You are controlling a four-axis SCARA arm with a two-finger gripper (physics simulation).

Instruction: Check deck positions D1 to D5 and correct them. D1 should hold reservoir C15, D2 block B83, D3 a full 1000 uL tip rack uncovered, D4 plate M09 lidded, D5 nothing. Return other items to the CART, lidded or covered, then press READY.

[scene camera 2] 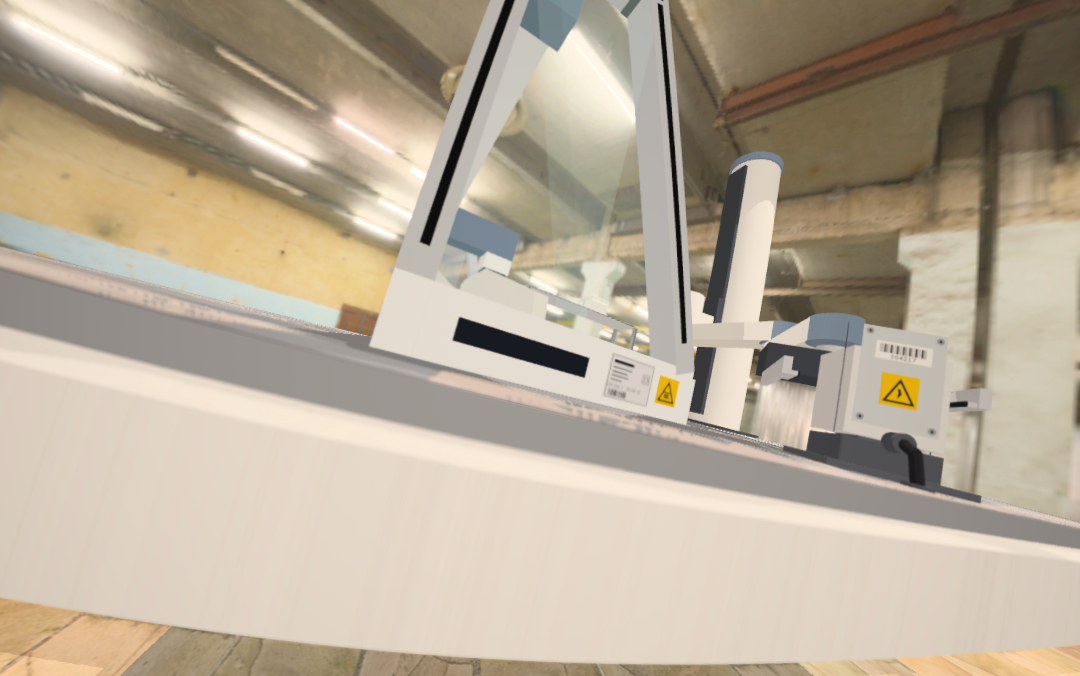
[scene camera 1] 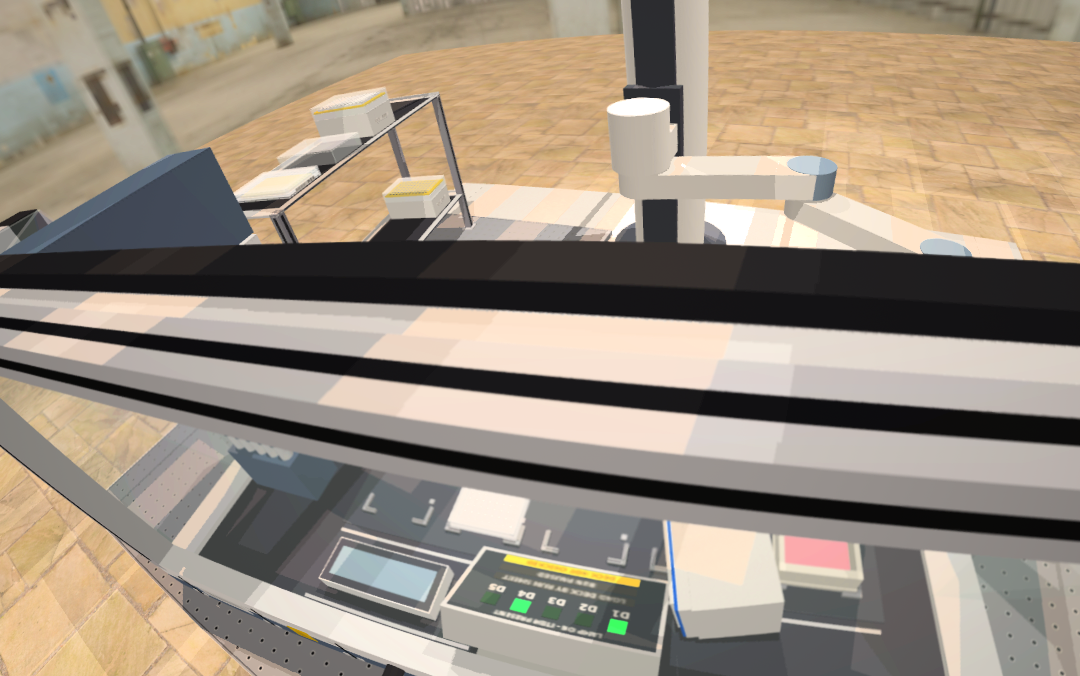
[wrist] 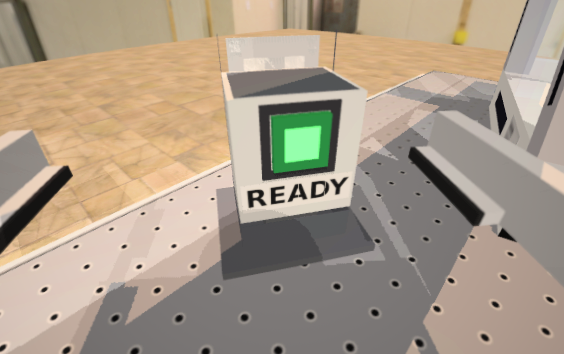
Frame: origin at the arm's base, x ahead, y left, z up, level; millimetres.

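Seen in the pictures: gripper, fingertip midpoint: [wrist: 243, 141].
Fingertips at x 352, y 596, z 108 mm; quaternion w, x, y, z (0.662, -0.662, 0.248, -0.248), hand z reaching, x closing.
Note:
A point is followed by its place in that frame.
My gripper [wrist: 243, 141] {x 352, y 596, z 108 mm} is open and empty, its fingers wide apart on either side of the READY box [wrist: 295, 197] {x 390, y 601, z 56 mm} [scene camera 2: 900, 358] {x 427, y 650, z 112 mm}. The green READY button [wrist: 302, 143] {x 389, y 596, z 93 mm} faces the wrist camera with a bright centre. In scene camera 1, the D1 lamp [scene camera 1: 616, 626] and D4 lamp [scene camera 1: 520, 605] are green; D2, D3 and D5 are dark. A white plate [scene camera 1: 487, 512] and a pink-filled reservoir [scene camera 1: 816, 551] {x 658, y 360, z 71 mm} sit on the deck, labels unreadable. The cart [scene camera 1: 451, 159] {x 39, y -523, z 207 mm} bears a yellow-banded tip rack [scene camera 1: 350, 115] {x 296, y -519, z 408 mm}, a grey item [scene camera 1: 318, 149] {x 410, y -495, z 388 mm} and a pale plate [scene camera 1: 278, 184] {x 528, y -467, z 379 mm} on top, another yellow-topped rack [scene camera 1: 416, 199] {x 169, y -547, z 162 mm} below.
The enclosure's beam [scene camera 1: 510, 342] {x 869, y 195, z 512 mm} crosses scene camera 1 and hides part of the deck. A display [scene camera 1: 386, 569], a blue-edged white box [scene camera 1: 729, 585] and a blue block [scene camera 1: 290, 470] stand inside. The enclosure's frame [scene camera 2: 657, 199] {x 609, y 520, z 244 mm} stands near the arm column [scene camera 2: 753, 271] {x 17, y 73, z 488 mm}.

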